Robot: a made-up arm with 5 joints.
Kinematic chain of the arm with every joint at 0, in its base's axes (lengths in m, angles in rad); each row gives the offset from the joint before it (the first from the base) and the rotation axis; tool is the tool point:
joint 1: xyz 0 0 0.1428 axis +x
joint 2: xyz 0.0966 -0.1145 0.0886 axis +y
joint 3: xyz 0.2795 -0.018 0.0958 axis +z
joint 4: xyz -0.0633 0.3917 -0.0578 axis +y
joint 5: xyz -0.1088 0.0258 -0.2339 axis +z
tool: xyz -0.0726 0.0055 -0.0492
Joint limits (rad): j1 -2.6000..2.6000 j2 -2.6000..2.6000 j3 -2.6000..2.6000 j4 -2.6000..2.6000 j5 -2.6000..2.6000
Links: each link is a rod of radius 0.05 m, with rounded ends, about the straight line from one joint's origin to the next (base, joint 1, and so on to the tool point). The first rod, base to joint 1, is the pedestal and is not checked.
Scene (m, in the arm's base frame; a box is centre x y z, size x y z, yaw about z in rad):
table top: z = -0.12
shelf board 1: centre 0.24 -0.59 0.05 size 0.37 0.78 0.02 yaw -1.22
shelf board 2: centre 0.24 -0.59 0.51 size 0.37 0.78 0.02 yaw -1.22
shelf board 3: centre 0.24 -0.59 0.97 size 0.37 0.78 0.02 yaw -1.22
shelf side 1: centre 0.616 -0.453 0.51 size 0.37 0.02 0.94 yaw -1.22
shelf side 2: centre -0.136 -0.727 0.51 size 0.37 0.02 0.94 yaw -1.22
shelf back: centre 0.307 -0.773 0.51 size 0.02 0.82 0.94 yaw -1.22
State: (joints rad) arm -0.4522 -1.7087 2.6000 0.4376 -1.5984
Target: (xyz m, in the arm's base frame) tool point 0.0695 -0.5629 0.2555
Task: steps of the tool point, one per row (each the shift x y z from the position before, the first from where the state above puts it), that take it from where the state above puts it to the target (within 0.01 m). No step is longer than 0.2 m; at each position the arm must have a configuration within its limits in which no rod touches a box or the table.
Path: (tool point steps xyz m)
1: -0.0431 0.1086 0.0206
2: -0.0315 0.0954 -0.0206
3: 0.0018 -0.0557 -0.1271
4: -0.0432 -0.0281 -0.1357
5: -0.0728 0.0106 -0.1349
6: -0.0810 0.0547 -0.1282
7: 0.0337 -0.0897 0.0303
8: 0.0373 -0.0986 -0.0001
9: 0.0340 -0.0987 -0.0302

